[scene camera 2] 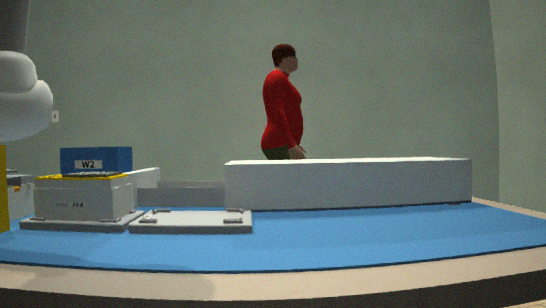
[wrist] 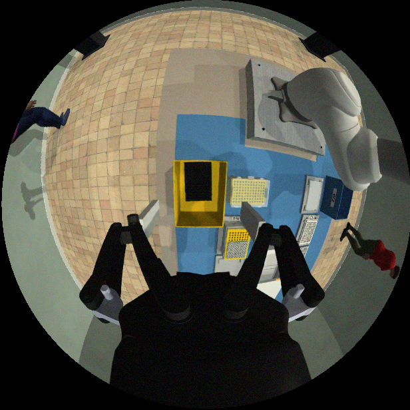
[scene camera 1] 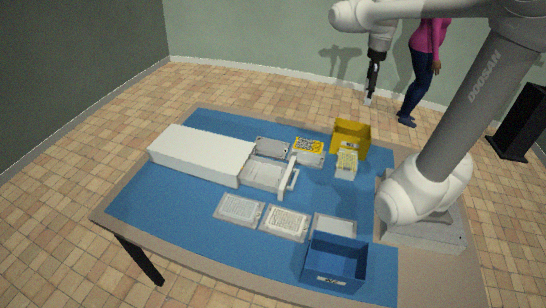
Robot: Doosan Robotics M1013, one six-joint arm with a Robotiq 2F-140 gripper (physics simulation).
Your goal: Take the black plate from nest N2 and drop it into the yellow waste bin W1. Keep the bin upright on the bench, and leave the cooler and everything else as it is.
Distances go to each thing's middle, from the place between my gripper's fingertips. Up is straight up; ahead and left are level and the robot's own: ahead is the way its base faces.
Now: the yellow waste bin W1 (scene camera 1: 347, 134) 2 cm ahead of my hand and 23 cm below it. Also, from my hand: black plate (wrist: 197, 174) 27 cm below; then lidded box (wrist: 254, 190) 4 cm ahead, 15 cm to the left, 25 cm below; then yellow-topped tip rack (scene camera 2: 83, 196) 22 cm ahead, 11 cm to the left, 24 cm below.
